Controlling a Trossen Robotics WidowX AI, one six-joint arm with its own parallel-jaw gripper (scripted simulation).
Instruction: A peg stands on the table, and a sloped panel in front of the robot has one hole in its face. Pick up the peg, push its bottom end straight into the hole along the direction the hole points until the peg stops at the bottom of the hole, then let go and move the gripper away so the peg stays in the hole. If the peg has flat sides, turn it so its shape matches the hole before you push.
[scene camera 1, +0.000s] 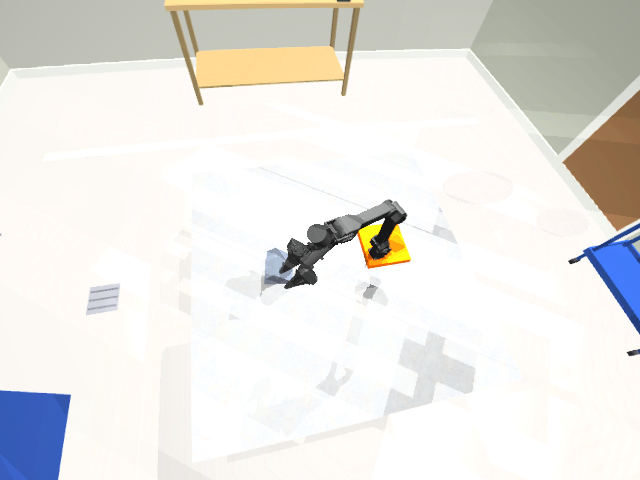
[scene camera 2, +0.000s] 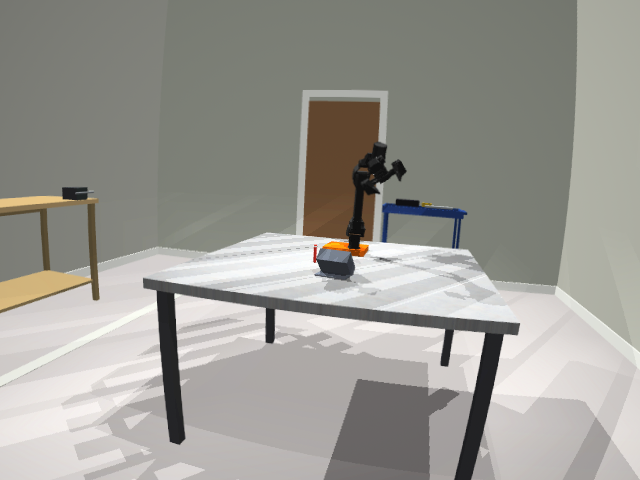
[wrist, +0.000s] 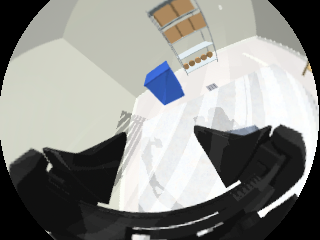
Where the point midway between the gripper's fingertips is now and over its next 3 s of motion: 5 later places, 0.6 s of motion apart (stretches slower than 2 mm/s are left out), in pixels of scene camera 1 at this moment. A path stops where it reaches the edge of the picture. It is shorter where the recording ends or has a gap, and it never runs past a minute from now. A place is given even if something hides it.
My gripper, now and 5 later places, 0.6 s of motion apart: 282, 280; 276, 260; 285, 244; 301, 232; 312, 229; 312, 232
